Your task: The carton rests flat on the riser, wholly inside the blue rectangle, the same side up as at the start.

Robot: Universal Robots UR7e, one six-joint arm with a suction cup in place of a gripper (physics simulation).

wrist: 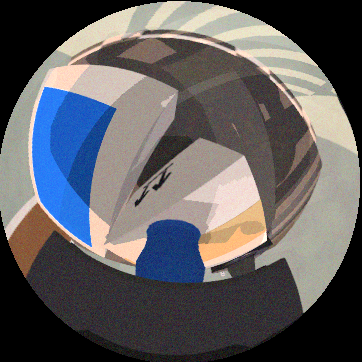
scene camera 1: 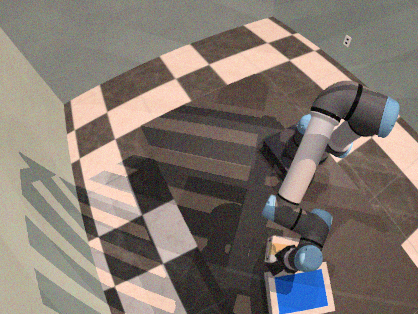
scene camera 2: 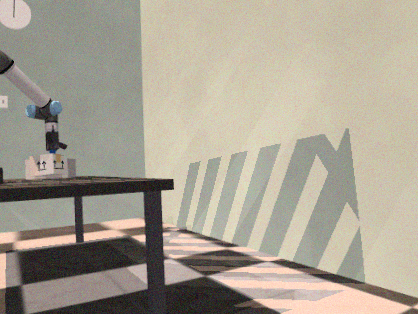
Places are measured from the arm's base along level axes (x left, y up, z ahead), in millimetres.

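Where they show: end effector, tool point: [wrist: 171,221]; arm's base, origin of the base link: [wrist: 240,262].
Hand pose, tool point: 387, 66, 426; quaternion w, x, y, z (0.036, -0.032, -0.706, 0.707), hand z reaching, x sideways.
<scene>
Things, the pixels of their top centre, and the offset from my tool point, as dx, dy, dz. Level surfaces: height alone.
- white carton, middle of its top: [wrist: 189,264] [scene camera 1: 288,249] [scene camera 2: 46,154] -18, +21, -36
- dark table, its level: dy -129
- riser, middle of its top: [wrist: 49,180] [scene camera 1: 301,291] [scene camera 2: 51,159] +152, -5, +15
- blue rectangle, middle of its top: [wrist: 49,180] [scene camera 1: 301,291] +152, -5, +15
The white carton [scene camera 1: 277,245] [scene camera 2: 41,165] [wrist: 202,175] has a tan tape strip on top and black up-arrows on its side. It stands upright on the dark table [scene camera 2: 100,184], right beside the riser [scene camera 1: 329,290] [scene camera 2: 69,167] [wrist: 84,76]. My blue suction cup [scene camera 2: 50,151] [wrist: 170,236] presses on the carton's top near the tape, with suction holding it. The blue rectangle [scene camera 1: 300,292] [wrist: 57,151] on the riser's top is bare, partly shaded by my arm. I cannot tell whether the carton's base is off the table.
The arm's base [scene camera 1: 287,148] stands on the table behind the carton, and the forearm reaches over it. The table's front edge and leg [scene camera 2: 153,236] are to the right in the side view. A pale wall stands further off.
</scene>
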